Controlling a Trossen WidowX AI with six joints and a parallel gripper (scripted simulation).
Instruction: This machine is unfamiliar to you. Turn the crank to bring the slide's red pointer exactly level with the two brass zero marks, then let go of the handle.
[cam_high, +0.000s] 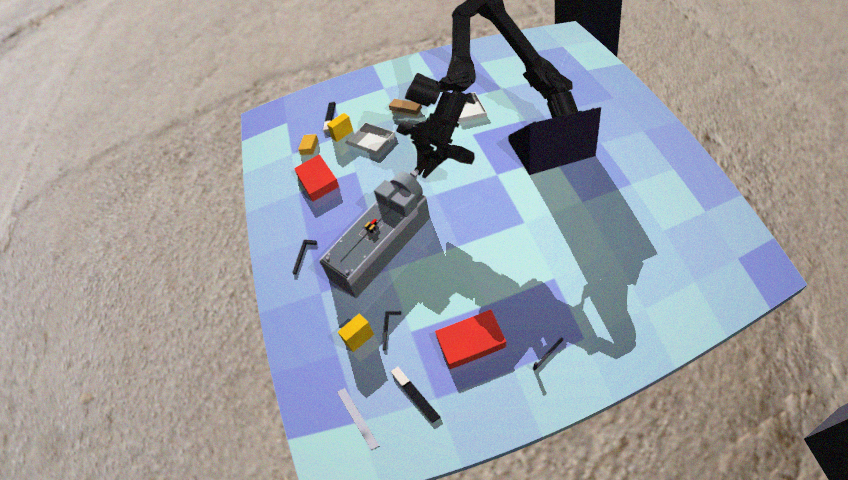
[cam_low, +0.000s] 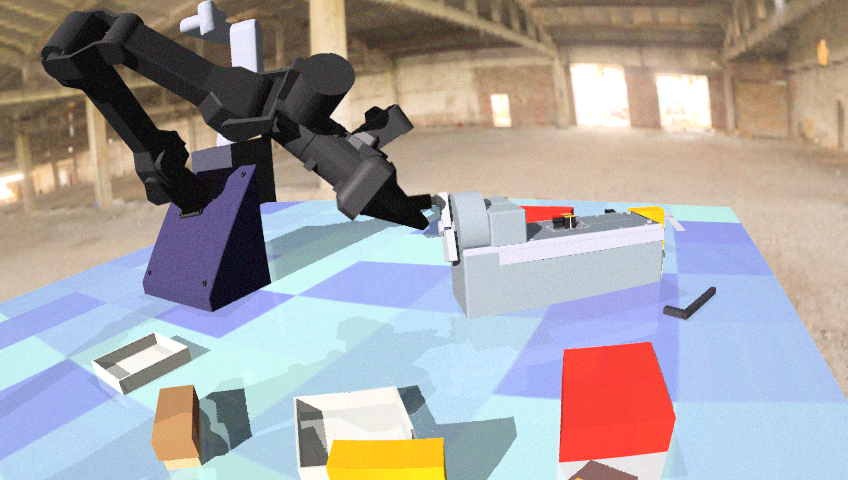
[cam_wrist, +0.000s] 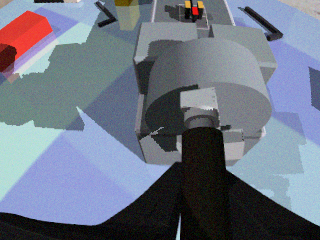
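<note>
The dark crank handle is 30 mm above my gripper tip, 20 mm behind it and 10 mm to the right of it. Round my gripper tip: red pointer (140 mm ahead, 70 mm to the left, 10 mm below); then tan block (350 mm to the right, 80 mm below, 70 mm behind).
</note>
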